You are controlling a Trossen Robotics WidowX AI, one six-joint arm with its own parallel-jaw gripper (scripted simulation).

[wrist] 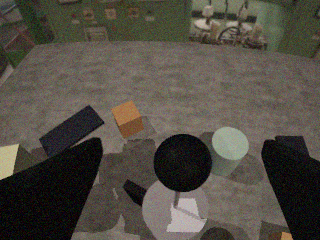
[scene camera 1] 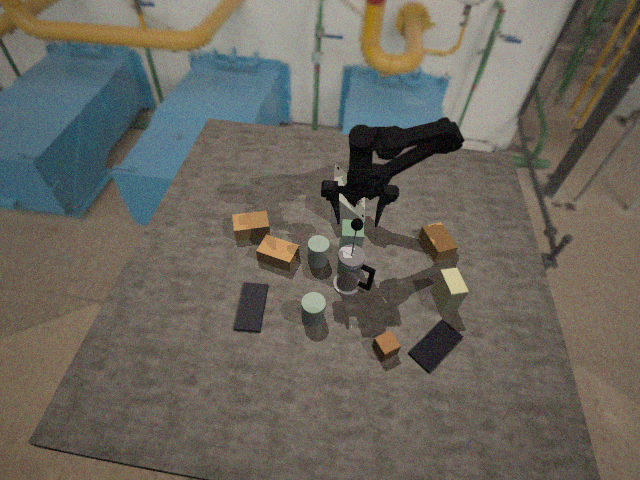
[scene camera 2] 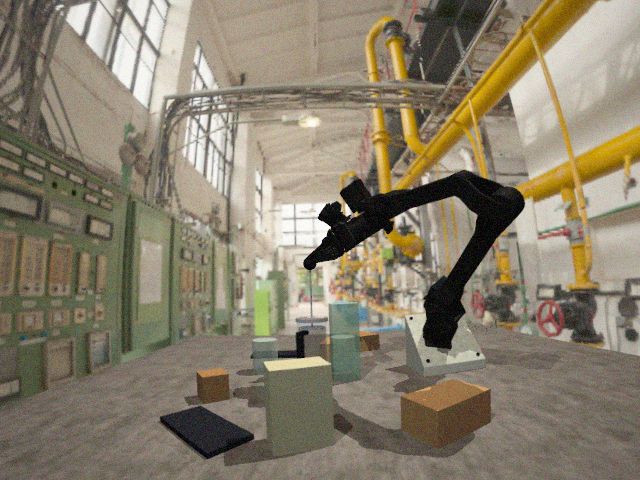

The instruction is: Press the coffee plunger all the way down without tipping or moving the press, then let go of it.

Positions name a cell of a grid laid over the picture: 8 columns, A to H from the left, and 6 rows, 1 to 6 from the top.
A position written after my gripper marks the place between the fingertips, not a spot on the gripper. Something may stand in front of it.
Observation:
My gripper (scene camera 2: D4) is open, holding nothing. Also in view: a coffee press (scene camera 1: E4) and a cream block (scene camera 2: D5).
The coffee press also shows in scene camera 2 (scene camera 2: D5). My gripper also shows in the wrist view (wrist: E4) and in scene camera 1 (scene camera 1: E3).

